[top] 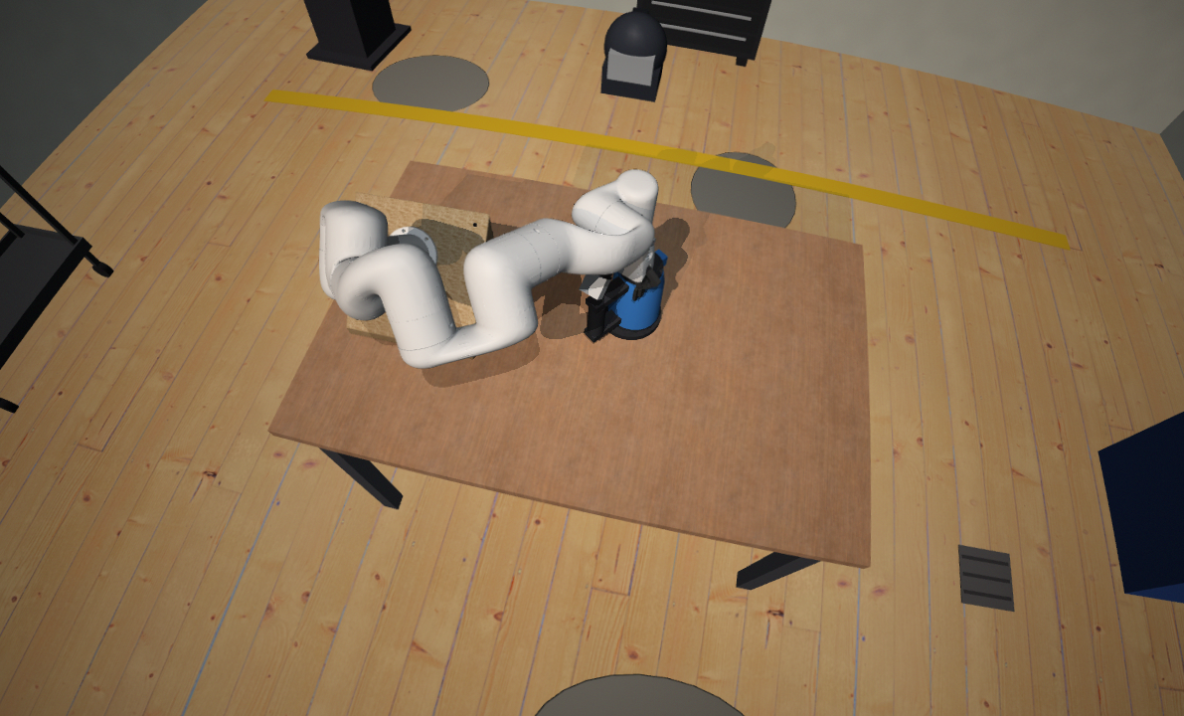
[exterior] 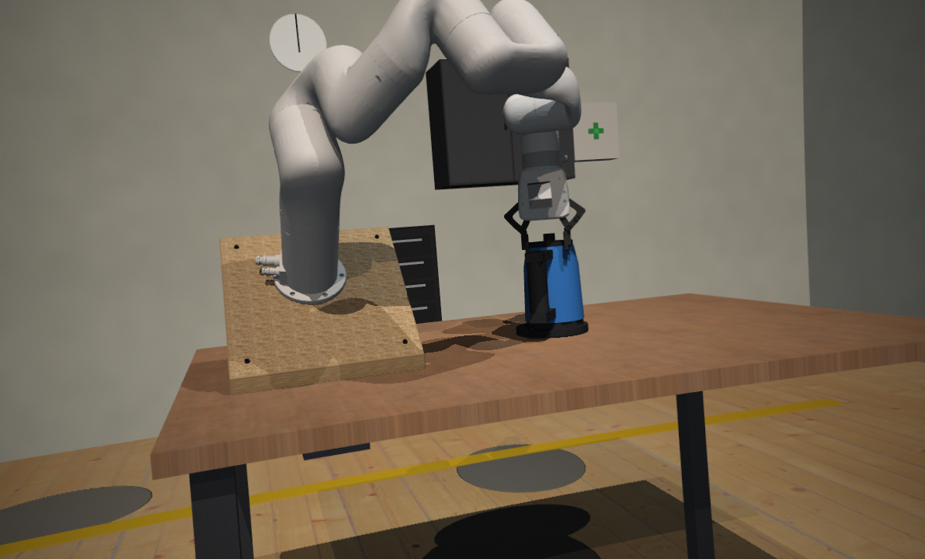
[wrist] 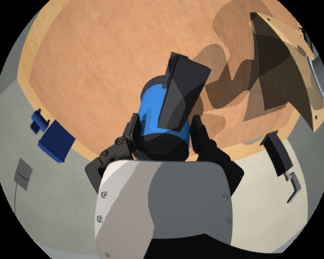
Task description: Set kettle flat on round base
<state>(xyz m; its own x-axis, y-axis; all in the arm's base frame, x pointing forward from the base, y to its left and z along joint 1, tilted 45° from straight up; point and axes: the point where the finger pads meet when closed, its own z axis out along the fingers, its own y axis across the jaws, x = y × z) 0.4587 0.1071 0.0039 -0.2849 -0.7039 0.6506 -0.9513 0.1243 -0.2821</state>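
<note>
The blue kettle lies 1 cm ahead of my hand, 3 cm to the left of it and 7 cm below it. The rest, counted from my hand: round black base: 2 cm ahead, 5 cm to the left, 17 cm below.
</note>
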